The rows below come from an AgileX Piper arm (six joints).
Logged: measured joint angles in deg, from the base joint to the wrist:
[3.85 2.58 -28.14 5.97 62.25 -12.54]
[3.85 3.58 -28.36 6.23 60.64 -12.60]
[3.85 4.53 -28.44 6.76 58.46 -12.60]
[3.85 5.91 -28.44 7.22 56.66 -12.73]
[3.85 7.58 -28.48 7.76 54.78 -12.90]
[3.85 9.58 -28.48 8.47 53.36 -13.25]
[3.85 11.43 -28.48 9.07 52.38 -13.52]
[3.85 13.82 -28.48 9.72 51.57 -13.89]
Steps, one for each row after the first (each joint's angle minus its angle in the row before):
[0.00 1.00 -0.22 0.26 -1.61 -0.06]
[0.00 0.95 -0.08 0.53 -2.18 0.00]
[0.00 1.38 0.00 0.46 -1.80 -0.13]
[0.00 1.67 -0.04 0.54 -1.88 -0.17]
[0.00 2.00 0.00 0.71 -1.42 -0.35]
[0.00 1.85 0.00 0.60 -0.98 -0.27]
[0.00 2.39 0.00 0.65 -0.81 -0.37]

